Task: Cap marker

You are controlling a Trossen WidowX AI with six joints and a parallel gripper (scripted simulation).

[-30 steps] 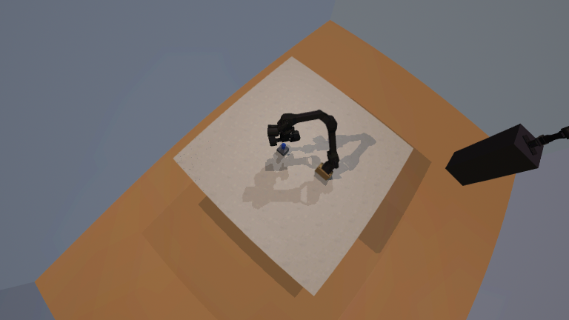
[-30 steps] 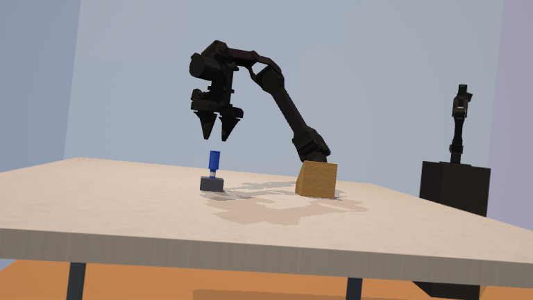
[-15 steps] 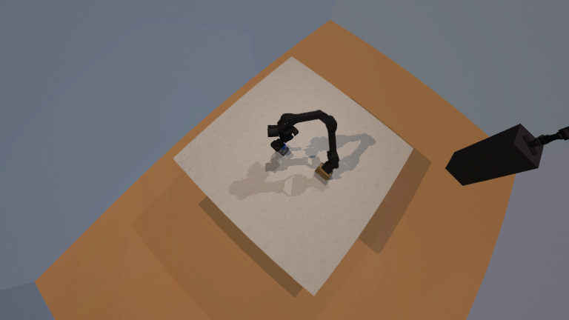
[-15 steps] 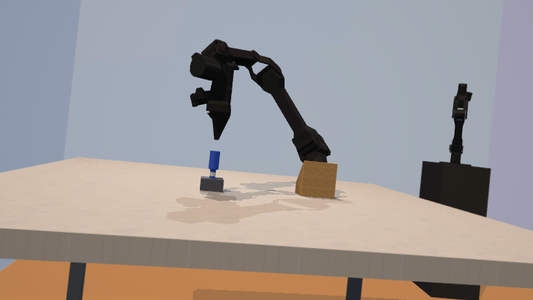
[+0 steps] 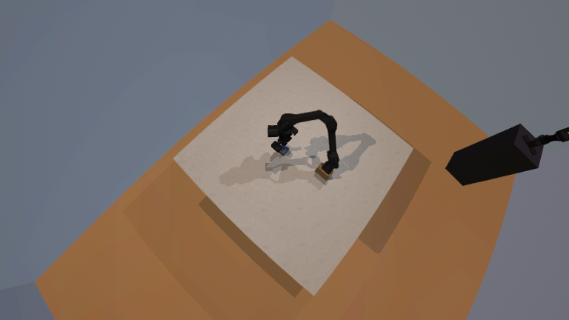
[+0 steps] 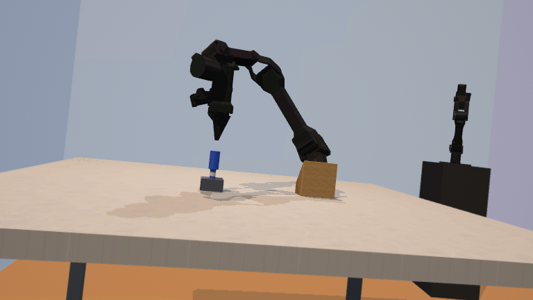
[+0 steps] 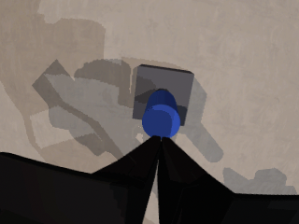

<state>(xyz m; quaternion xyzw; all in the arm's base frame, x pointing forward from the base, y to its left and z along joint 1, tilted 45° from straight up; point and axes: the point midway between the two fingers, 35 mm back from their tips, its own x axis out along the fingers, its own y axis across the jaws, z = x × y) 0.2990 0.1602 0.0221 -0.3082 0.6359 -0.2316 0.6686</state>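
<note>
Right now the blue cap is 5 cm below my gripper tip. The rest, counted from my gripper tip: dark grey holder block (12 cm below).
</note>
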